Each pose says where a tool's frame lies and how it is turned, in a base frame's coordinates. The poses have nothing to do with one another.
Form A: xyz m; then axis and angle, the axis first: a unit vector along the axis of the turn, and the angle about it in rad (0 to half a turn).
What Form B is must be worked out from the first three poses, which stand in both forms.
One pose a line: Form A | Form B
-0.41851, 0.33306, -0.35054, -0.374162, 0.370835, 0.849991, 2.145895 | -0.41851, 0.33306, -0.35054, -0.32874, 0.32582, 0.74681, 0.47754
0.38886, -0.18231, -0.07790, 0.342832, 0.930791, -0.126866, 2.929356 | 0.38886, -0.18231, -0.07790, 0.34090, 0.92555, -0.12615, 0.10592
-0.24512, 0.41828, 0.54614, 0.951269, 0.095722, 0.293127, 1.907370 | -0.24512, 0.41828, 0.54614, 0.77581, 0.07807, 0.23906, 0.57868
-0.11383, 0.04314, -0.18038, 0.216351, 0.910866, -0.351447, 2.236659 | -0.11383, 0.04314, -0.18038, 0.19458, 0.81921, -0.31608, 0.43719
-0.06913, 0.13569, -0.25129, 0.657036, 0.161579, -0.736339, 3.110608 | -0.06913, 0.13569, -0.25129, 0.65696, 0.16156, -0.73625, 0.01549
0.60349, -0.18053, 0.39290, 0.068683, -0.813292, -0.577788, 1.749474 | 0.60349, -0.18053, 0.39290, 0.05271, -0.62410, -0.44338, 0.64120
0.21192, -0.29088, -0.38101, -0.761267, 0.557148, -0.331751, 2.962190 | 0.21192, -0.29088, -0.38101, -0.75821, 0.55491, -0.33042, 0.08958
